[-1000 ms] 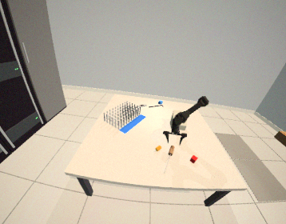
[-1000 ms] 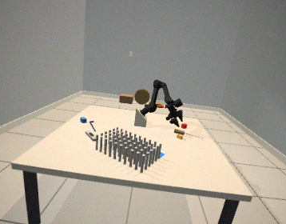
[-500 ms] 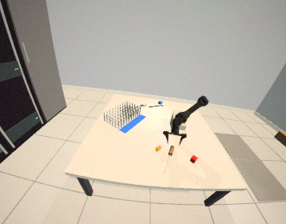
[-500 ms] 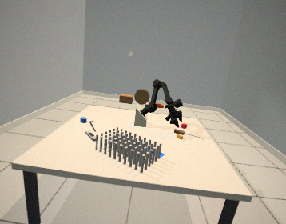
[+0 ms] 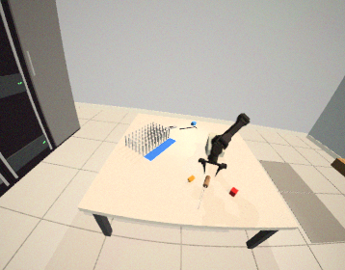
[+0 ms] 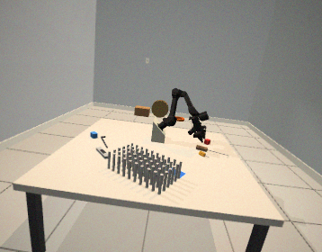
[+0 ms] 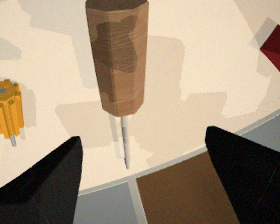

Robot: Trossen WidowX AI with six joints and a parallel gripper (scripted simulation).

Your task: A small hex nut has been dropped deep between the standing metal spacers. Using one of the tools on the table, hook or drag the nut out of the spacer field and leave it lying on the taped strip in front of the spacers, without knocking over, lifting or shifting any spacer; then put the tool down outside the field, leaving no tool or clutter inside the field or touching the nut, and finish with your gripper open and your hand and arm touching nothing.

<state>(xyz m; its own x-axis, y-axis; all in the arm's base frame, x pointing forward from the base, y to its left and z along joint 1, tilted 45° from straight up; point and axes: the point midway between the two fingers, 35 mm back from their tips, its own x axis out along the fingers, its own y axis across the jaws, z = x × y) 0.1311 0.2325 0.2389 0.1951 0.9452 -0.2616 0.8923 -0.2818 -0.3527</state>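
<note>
Now: the orange-handled tool 120 mm ahead of my gripper tip, 70 mm below it and 20 mm to the right of it. Also, from my gripper tip: flat grey tool: 740 mm to the right, 230 mm ahead, 70 mm below; blue taped strip: 370 mm to the right, 320 mm ahead, 80 mm below; red cube: 170 mm behind, 80 mm to the left, 60 mm below.
</note>
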